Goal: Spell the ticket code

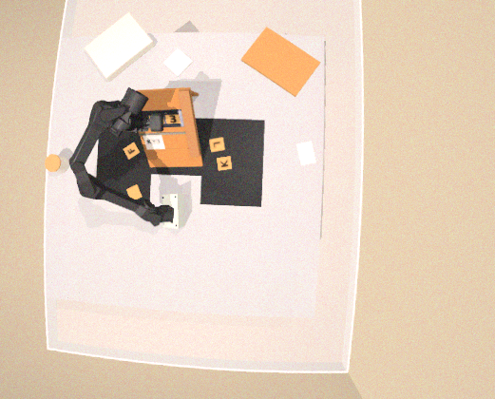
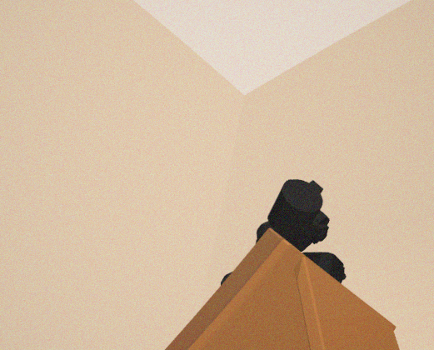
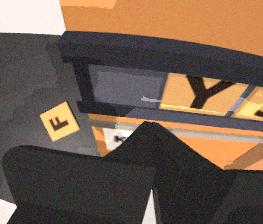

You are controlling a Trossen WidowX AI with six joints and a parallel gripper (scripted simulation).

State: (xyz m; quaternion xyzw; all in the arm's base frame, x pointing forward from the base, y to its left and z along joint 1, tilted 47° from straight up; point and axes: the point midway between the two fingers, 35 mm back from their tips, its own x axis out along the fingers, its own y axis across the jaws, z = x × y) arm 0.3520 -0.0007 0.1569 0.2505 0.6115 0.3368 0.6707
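Now: gripper tip 8 cm past the k tile, 30 cm to the left of it and 20 cm above it. From my gripper tip the other things lie so: f tile: 9 cm behind, 13 cm to the left, 20 cm below; black mat: 13 cm behind, 9 cm to the right, 20 cm below; white ticket: 4 cm behind, 1 cm to the right, 10 cm below.
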